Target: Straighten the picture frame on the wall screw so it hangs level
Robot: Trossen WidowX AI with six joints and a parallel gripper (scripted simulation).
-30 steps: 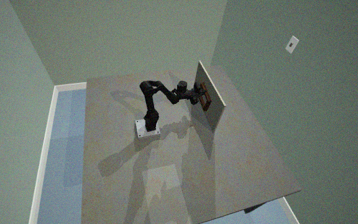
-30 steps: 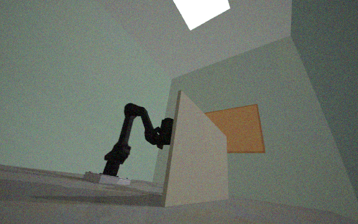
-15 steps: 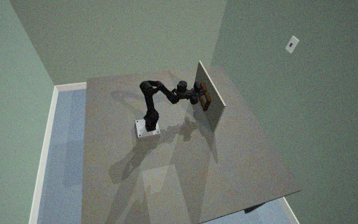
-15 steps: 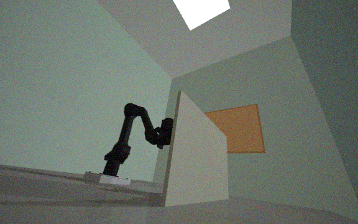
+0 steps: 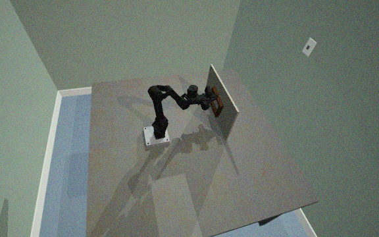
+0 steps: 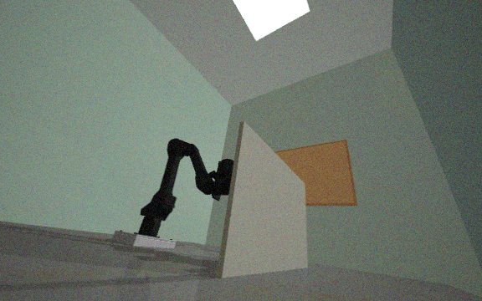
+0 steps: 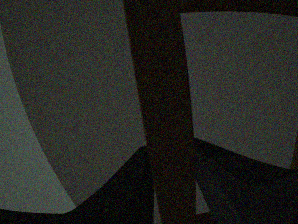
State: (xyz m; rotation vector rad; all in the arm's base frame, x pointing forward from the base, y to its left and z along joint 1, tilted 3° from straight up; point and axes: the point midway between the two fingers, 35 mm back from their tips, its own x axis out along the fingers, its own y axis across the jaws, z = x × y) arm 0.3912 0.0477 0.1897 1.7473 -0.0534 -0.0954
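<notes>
My gripper tip is 10 mm short of the brown wooden picture frame, 10 mm to the right of it and 50 mm above it. Also, from my gripper tip: white wall panel (20 mm ahead, 20 mm to the left, 70 mm below).
</notes>
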